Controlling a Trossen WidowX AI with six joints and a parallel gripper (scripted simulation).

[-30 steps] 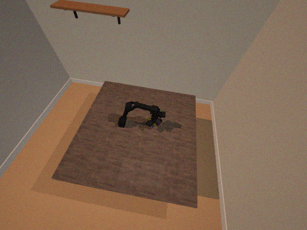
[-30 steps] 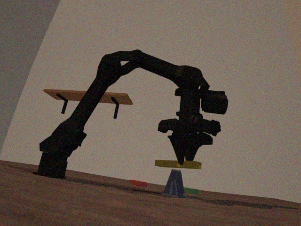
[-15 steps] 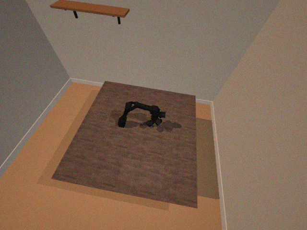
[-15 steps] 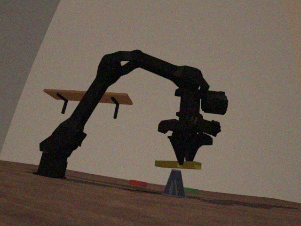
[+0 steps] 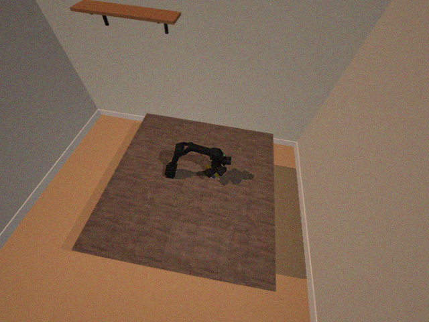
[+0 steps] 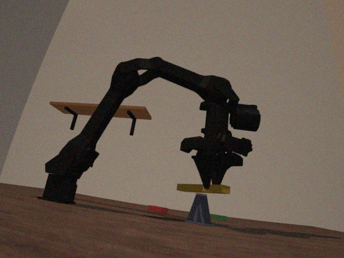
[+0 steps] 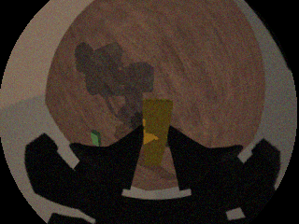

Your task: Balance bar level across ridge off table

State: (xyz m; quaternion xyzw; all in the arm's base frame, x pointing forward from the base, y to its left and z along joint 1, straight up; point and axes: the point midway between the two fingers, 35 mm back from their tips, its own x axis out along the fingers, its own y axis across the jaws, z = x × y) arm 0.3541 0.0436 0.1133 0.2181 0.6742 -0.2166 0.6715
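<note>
Right now my gripper tip is 20 mm past the yellow bar and 20 mm to the right of it. The rest, counted from my gripper tip: small red block 170 mm behind, 240 mm to the left, 70 mm below; small green block 30 mm ahead, 250 mm to the left, 70 mm below.
</note>
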